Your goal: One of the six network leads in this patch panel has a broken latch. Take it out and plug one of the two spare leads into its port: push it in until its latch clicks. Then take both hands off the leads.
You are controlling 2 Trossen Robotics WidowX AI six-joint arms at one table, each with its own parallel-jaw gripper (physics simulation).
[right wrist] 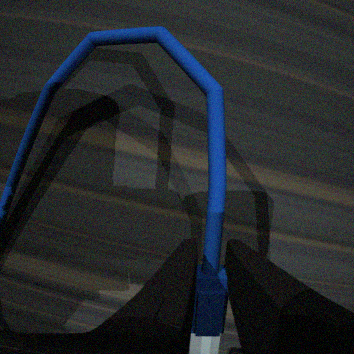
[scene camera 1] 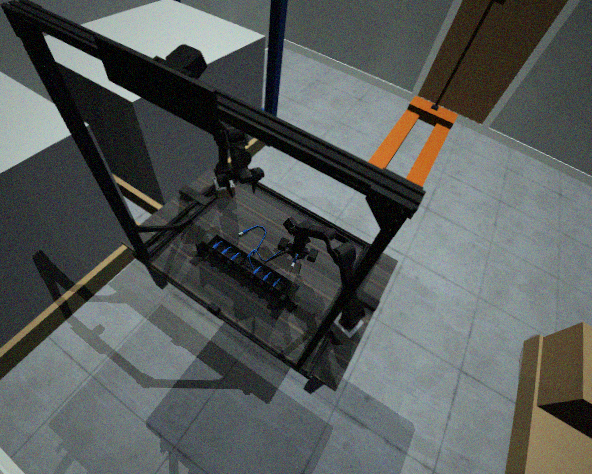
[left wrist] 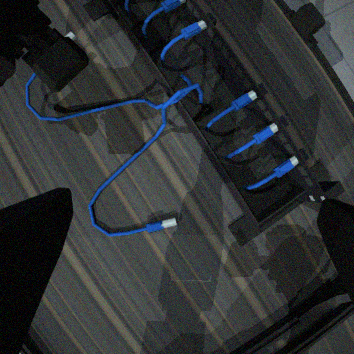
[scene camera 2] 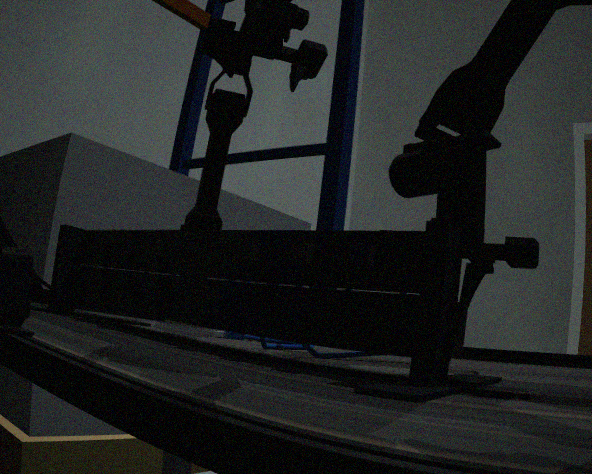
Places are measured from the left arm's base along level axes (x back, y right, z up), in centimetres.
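Pixels of known places: left gripper, fingertip midpoint: [scene camera 1: 243, 195] [left wrist: 200, 206] [scene camera 2: 262, 82]; right gripper, fingertip midpoint: [right wrist: 209, 250] [scene camera 1: 295, 258]; right arm's base, origin of the base link: [scene camera 1: 348, 321].
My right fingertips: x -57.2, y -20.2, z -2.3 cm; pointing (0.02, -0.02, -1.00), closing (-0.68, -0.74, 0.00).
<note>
Ahead of a thing's pixels: the offset from my right fingertips to its top centre. "spot": to the spot under its first point.
The black patch panel [scene camera 1: 246, 263] [scene camera 2: 250, 255] [left wrist: 220, 165] stands on the table with six blue leads in it, in two groups of three; which latch is broken cannot be told. My right gripper [right wrist: 209, 250] [scene camera 1: 295, 255] is shut on a spare lead's blue plug {dx -2.2, dy +2.0, dz +1.3 cm} [right wrist: 209, 300], clear end pointing out past the fingers; the cable and its shadow lie apart, so it is lifted. The other spare lead {spot: dx +24.8, dy +19.4, dz -3.9 cm} [scene camera 1: 242, 233] [left wrist: 160, 225] lies on the table, its plug loose. My left gripper [scene camera 1: 243, 189] [scene camera 2: 262, 80] [left wrist: 200, 206] is open and empty, high above the table.
The two spare cables cross and run together at the panel's near rail in the left wrist view. A black frame [scene camera 1: 320, 155] spans over the table. An orange pallet jack [scene camera 1: 431, 150] and cardboard boxes [scene camera 1: 562, 370] stand on the floor beyond. The picture is dim.
</note>
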